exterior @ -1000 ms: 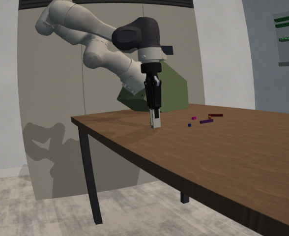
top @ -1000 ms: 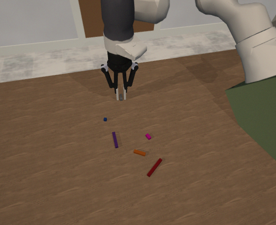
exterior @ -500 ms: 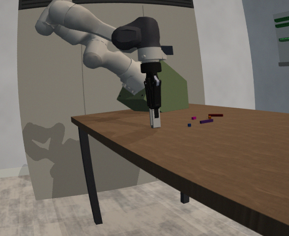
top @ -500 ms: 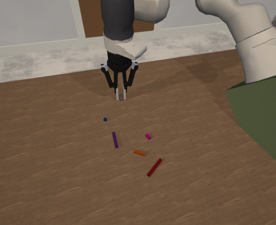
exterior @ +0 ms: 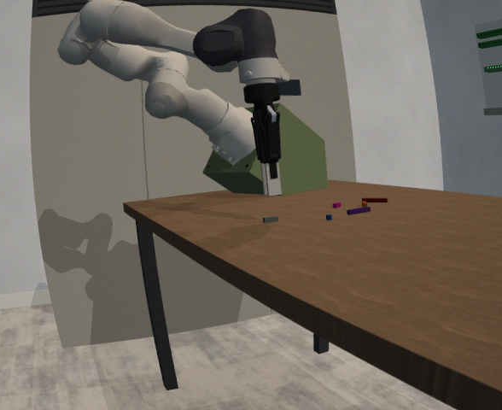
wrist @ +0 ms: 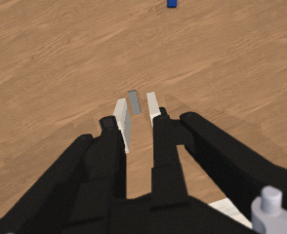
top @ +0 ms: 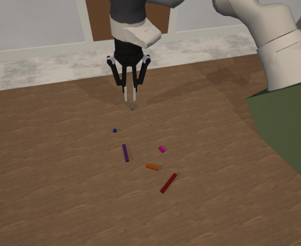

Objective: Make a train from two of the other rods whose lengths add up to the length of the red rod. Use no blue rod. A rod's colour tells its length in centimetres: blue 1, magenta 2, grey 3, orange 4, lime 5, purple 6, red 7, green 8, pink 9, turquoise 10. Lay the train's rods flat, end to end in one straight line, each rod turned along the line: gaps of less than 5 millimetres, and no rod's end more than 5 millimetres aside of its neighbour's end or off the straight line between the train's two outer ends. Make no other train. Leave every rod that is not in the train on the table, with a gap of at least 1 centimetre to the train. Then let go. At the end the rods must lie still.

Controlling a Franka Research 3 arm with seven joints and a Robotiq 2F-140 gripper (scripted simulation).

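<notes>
Right now the orange rod is 250 mm to the left of my hand, 80 mm below it and 30 mm ahead of it. Round my hand: grey rod: 80 mm below, 10 mm behind; blue rod: 90 mm ahead, 80 mm to the left, 80 mm below; purple rod: 170 mm to the left, 80 mm below, 80 mm ahead.
</notes>
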